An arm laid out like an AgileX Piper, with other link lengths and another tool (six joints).
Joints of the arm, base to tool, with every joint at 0 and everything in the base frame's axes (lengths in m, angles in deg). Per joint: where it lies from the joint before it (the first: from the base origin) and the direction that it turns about. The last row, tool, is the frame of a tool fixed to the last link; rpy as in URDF.
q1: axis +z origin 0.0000 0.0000 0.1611
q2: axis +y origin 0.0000 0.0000 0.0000
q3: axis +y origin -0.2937 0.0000 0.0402
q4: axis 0.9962 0 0.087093 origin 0.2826 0.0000 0.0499
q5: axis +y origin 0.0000 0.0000 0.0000
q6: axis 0.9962 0 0.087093 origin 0.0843 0.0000 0.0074
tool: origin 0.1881 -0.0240 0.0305 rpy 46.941 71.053 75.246
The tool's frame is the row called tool.
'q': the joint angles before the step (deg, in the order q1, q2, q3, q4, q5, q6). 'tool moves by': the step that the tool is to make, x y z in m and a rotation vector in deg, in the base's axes. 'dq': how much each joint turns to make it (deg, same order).
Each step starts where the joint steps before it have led.
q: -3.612, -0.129, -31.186, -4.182, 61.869, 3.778
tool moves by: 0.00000, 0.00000, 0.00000, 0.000, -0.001, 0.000
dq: 0.000, -0.001, 0.001, 0.000, -0.001, 0.000
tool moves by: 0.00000, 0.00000, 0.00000, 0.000, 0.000, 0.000
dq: 0.000, 0.000, 0.000, 0.000, 0.000, 0.000
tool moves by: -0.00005, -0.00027, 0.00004, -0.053, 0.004, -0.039
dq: 0.003, 0.000, -0.001, -0.069, 0.002, 0.002
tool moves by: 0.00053, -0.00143, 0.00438, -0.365, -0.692, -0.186
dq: -0.004, 0.067, -0.241, -0.365, -0.541, -0.002
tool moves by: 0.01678, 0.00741, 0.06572, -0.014, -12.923, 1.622
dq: 0.003, 0.962, -1.552, 1.615, -12.335, 0.002
